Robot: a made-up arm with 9 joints. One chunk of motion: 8 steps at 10 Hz.
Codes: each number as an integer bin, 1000 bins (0 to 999) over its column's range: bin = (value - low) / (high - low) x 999, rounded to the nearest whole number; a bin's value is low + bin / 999 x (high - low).
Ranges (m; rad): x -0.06..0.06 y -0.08..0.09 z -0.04..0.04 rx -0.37..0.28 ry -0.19..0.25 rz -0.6..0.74
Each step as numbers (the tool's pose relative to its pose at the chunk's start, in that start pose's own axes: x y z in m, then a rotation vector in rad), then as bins.
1 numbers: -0.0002 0.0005 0.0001 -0.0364 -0.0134 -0.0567
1 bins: 498 473 501 513 401 405
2 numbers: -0.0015 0.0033 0.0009 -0.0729 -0.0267 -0.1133
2 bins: 487 490 511 457 371 363
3 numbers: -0.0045 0.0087 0.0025 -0.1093 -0.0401 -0.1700
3 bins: 462 521 531 401 340 321
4 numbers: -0.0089 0.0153 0.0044 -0.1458 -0.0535 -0.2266
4 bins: 425 560 554 345 310 278
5 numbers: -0.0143 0.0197 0.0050 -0.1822 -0.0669 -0.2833
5 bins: 380 586 562 289 279 236
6 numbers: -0.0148 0.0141 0.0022 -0.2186 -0.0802 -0.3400
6 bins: 376 553 527 233 249 194
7 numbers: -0.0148 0.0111 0.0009 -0.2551 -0.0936 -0.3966
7 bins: 376 535 511 177 219 152
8 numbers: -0.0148 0.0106 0.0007 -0.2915 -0.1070 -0.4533
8 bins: 376 532 508 121 188 109
